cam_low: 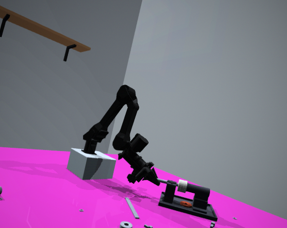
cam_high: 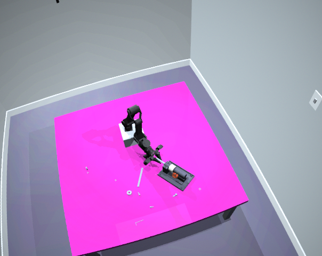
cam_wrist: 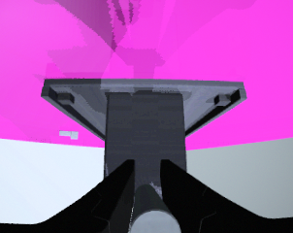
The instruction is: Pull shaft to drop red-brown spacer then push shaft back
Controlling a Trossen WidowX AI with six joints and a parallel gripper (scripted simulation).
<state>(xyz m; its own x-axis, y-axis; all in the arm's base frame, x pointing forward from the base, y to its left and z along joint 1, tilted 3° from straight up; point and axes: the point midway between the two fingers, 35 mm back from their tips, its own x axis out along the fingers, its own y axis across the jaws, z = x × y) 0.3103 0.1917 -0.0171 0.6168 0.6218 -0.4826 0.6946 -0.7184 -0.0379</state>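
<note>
My gripper tip is 20 mm to the right of the grey shaft, 20 mm below it and 20 mm short of it. Also, from my gripper tip: grey flat bar 170 mm to the right, 60 mm below, 60 mm ahead; white spacer 70 mm to the left, 70 mm ahead, 20 mm above; red-brown spacer 90 mm to the left, 90 mm ahead, 50 mm below.
</note>
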